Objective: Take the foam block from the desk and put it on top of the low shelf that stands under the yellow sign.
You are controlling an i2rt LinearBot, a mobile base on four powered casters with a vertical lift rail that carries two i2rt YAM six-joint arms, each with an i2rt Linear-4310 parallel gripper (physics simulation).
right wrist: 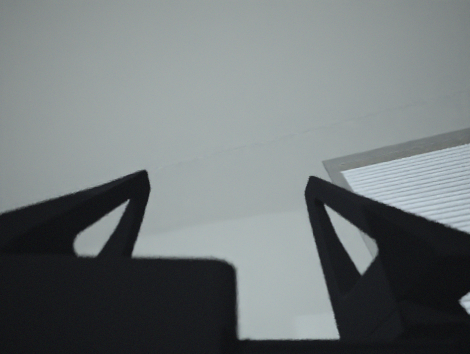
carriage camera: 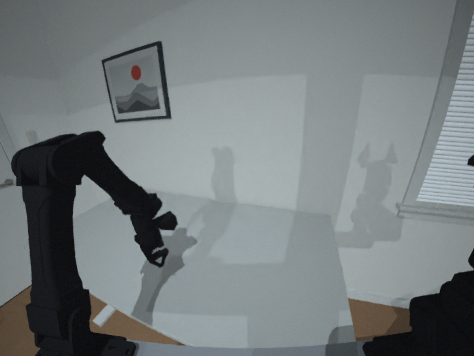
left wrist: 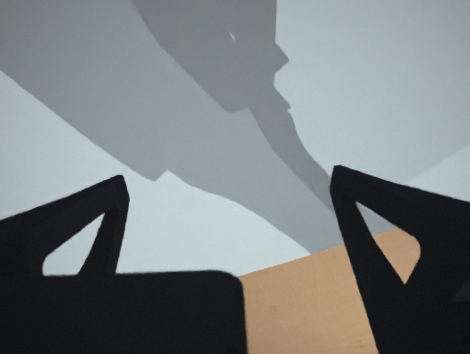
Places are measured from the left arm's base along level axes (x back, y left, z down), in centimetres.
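Where they show: left gripper, fingertip midpoint: [carriage camera: 155,258] [left wrist: 229,182]; right gripper, fingertip midpoint: [right wrist: 229,182].
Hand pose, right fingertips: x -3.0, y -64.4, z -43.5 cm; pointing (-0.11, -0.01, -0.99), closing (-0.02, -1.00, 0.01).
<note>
After its pixels a point has its place.
The desk [carriage camera: 240,290] {x -27.5, y -29.9, z 17.0 cm} [left wrist: 200,225] {x -27.0, y 11.0, z 17.0 cm} is a pale grey top that reaches to the wall in the carriage view. My left gripper [carriage camera: 159,260] {x -32.9, y 0.8, z 7.5 cm} [left wrist: 229,182] {x -32.9, y 0.8, z 7.5 cm} is open and empty above the desk, near its front left edge; the arm's shadow falls on the desk top. My right gripper [right wrist: 229,182] {x -3.0, y -64.4, z -43.5 cm} is open and empty, facing the wall; its fingers do not show in the carriage view. The foam block, the low shelf and the yellow sign do not show in these views.
A framed picture [carriage camera: 137,95] {x -109.1, y 37.0, z -52.9 cm} hangs on the wall [carriage camera: 250,115] {x -87.4, y -36.6, z -36.1 cm} [right wrist: 200,100] behind the desk. A window with blinds [carriage camera: 450,140] {x -57.6, y -126.0, z -28.2 cm} [right wrist: 425,185] {x -51.1, y -145.6, z -94.4 cm} is at the right. The wooden floor [carriage camera: 375,320] {x -45.2, y -118.5, z 89.0 cm} [left wrist: 300,300] {x 81.4, y 65.9, z 89.0 cm} shows beside the desk. A white strip [carriage camera: 104,316] lies at the desk's front left edge.
</note>
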